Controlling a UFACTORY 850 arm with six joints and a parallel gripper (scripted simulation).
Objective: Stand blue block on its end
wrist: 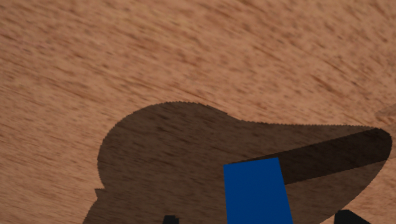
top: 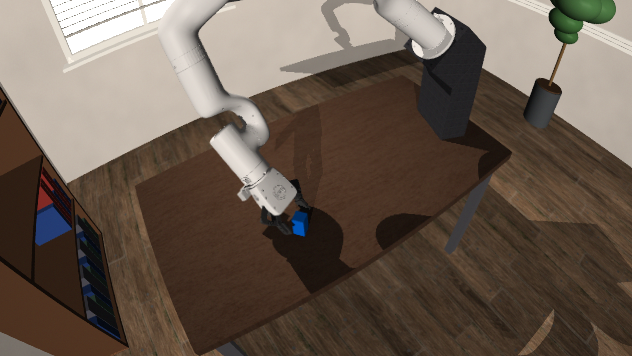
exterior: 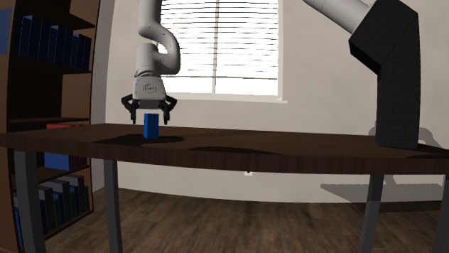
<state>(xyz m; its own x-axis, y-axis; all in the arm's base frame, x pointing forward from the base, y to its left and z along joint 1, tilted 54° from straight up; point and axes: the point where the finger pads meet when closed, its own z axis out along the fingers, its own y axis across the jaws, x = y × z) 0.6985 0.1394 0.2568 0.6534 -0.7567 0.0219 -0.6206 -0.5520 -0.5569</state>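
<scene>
The blue block is 20 mm below my hand and 10 mm to the left of it.
</scene>
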